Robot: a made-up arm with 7 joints. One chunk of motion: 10 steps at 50 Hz.
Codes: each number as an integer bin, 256 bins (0 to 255) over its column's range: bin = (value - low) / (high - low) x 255, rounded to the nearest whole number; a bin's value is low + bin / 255 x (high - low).
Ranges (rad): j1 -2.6..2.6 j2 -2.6..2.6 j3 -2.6..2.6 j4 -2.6..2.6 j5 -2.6..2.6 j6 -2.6..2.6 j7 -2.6..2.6
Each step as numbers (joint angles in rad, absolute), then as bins.
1 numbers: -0.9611 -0.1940 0.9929 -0.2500 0.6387 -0.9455 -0.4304
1 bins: 80 118 176 115 159 81 106
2 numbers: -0.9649 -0.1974 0.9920 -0.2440 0.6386 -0.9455 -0.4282
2 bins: 80 118 176 116 159 81 107
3 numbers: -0.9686 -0.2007 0.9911 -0.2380 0.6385 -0.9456 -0.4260
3 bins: 80 118 176 116 159 81 107
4 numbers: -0.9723 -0.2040 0.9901 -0.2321 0.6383 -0.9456 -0.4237
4 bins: 80 117 176 116 159 81 107
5 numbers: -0.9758 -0.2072 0.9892 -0.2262 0.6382 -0.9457 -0.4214
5 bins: 80 117 176 116 159 81 107
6 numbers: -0.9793 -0.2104 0.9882 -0.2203 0.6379 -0.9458 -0.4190
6 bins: 79 117 176 117 159 81 107
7 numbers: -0.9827 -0.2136 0.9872 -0.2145 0.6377 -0.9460 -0.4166
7 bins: 79 117 176 117 159 81 107
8 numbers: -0.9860 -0.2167 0.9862 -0.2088 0.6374 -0.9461 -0.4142
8 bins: 79 117 176 117 159 81 107
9 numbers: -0.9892 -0.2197 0.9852 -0.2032 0.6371 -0.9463 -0.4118
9 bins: 79 117 176 118 159 81 107
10 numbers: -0.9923 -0.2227 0.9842 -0.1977 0.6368 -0.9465 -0.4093
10 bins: 79 117 176 118 159 81 107
